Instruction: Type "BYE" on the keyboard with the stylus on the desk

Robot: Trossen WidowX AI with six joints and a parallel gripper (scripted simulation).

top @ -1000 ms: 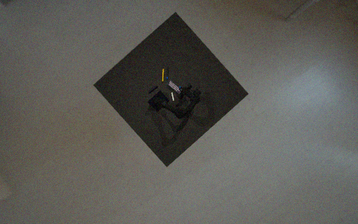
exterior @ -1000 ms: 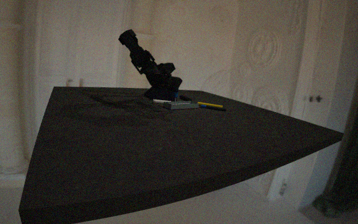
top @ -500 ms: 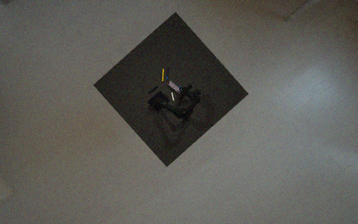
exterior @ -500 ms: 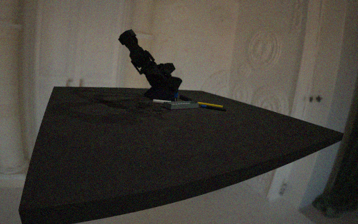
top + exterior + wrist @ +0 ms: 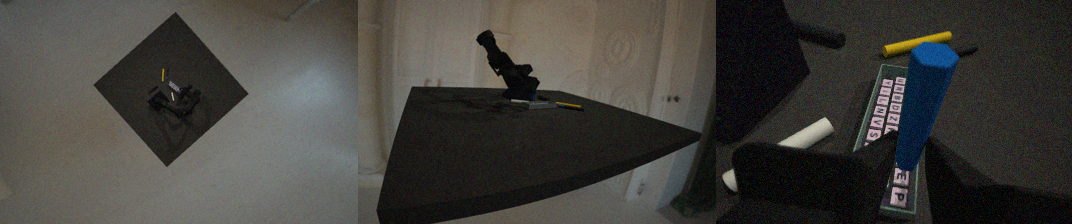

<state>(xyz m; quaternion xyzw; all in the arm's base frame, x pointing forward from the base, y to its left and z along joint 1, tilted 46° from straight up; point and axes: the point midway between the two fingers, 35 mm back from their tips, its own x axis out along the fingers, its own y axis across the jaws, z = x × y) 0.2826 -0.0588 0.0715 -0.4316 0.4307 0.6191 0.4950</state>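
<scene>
Right now the white stick is 120 mm behind my gripper tip, 70 mm below it and 10 mm to the right of it. Also, from my gripper tip: dark pen: 240 mm behind, 210 mm to the left, 70 mm below; then blue stylus: 20 mm below; then yellow stick: 250 mm to the left, 70 mm below, 40 mm behind.
</scene>
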